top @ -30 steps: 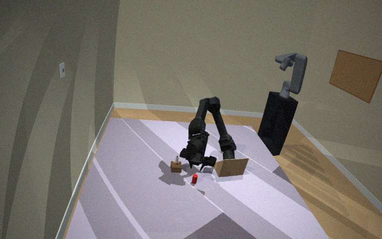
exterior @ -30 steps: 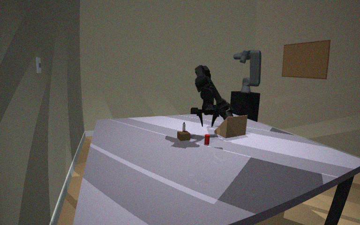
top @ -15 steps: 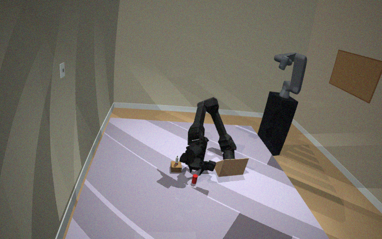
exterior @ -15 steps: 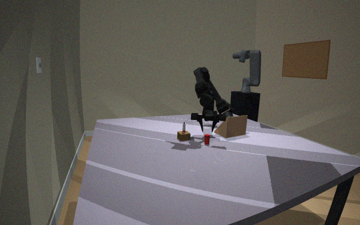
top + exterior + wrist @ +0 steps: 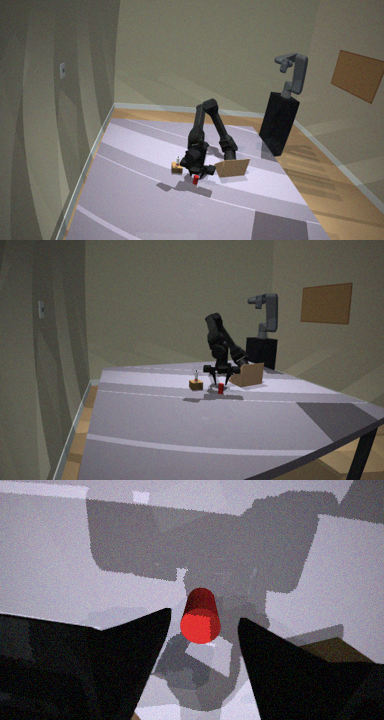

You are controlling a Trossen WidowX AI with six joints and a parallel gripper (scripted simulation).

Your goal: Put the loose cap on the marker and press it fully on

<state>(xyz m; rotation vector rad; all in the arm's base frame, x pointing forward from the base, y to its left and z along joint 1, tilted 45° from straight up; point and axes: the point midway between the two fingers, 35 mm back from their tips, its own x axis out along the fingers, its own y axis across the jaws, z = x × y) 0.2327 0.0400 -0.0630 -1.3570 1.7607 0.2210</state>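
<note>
Right now the red cap is 20 mm below my gripper tip. The rest, counted from my gripper tip: brown holder block: 130 mm to the right, 80 mm ahead, 30 mm below.
</note>
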